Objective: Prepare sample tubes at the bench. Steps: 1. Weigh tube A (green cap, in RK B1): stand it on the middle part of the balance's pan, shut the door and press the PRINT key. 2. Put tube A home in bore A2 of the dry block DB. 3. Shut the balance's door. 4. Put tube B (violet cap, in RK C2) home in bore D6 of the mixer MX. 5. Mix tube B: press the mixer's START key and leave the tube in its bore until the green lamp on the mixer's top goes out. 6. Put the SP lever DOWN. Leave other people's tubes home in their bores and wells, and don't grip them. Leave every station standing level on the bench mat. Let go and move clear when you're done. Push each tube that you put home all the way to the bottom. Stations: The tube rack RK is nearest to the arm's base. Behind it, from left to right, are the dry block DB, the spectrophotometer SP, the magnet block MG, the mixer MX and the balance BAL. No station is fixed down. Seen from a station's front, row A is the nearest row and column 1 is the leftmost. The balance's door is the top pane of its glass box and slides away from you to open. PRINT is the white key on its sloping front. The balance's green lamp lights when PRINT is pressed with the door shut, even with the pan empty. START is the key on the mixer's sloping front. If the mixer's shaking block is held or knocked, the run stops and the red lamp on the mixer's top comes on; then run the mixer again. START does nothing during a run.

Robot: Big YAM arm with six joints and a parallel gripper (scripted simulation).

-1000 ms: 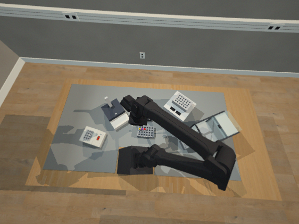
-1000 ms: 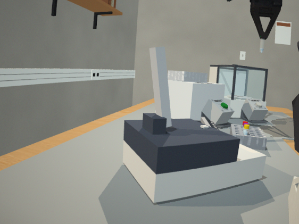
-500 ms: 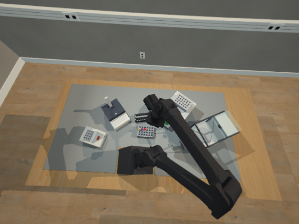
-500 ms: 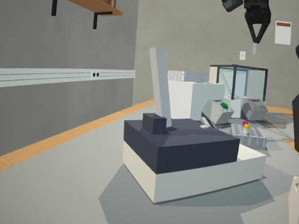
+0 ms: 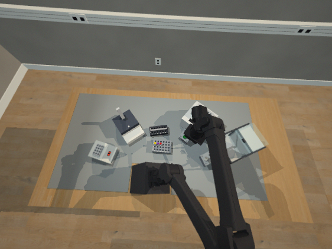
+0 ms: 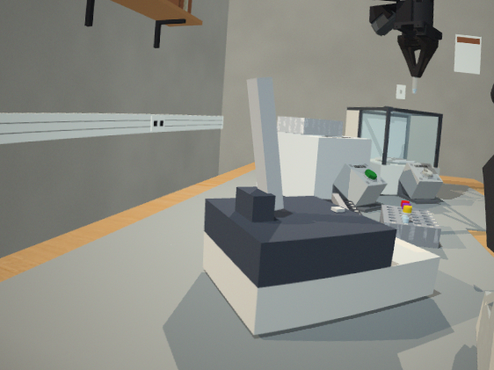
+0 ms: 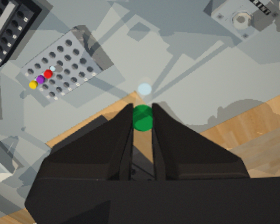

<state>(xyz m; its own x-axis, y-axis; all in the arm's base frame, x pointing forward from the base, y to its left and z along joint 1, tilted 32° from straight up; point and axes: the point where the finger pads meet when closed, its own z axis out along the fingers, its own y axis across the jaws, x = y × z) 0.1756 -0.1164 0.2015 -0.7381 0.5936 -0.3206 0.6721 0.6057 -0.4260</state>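
The eight-sided pan lies 40 mm behind my hand, 250 mm to the right of it and 200 mm below it. The rest, counted from my hand: print key (80 mm behind, 110 mm to the right, 210 mm below); mixer block (200 mm ahead, 130 mm to the right, 130 mm below); green start key (80 mm ahead, 210 mm below).
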